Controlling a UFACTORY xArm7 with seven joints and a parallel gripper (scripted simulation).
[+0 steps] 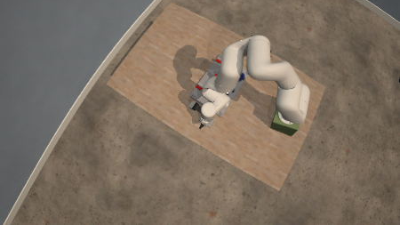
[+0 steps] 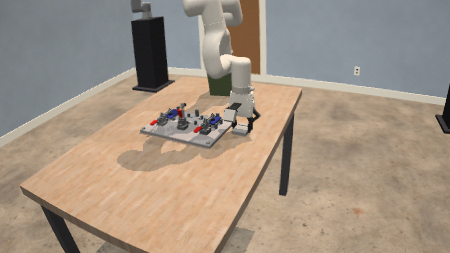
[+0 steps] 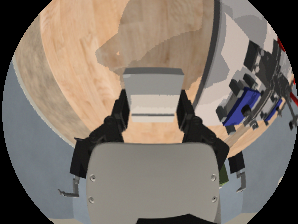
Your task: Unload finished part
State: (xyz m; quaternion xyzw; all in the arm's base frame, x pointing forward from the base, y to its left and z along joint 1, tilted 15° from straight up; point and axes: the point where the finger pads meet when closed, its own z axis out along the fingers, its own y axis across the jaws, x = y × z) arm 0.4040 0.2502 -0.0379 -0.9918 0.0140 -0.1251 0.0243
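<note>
Now: hand 1 cm past the grey finished part and 1 cm above it. Also, from my hand: grey fixture plate 24 cm to the right, 5 cm ahead, 2 cm below.
</note>
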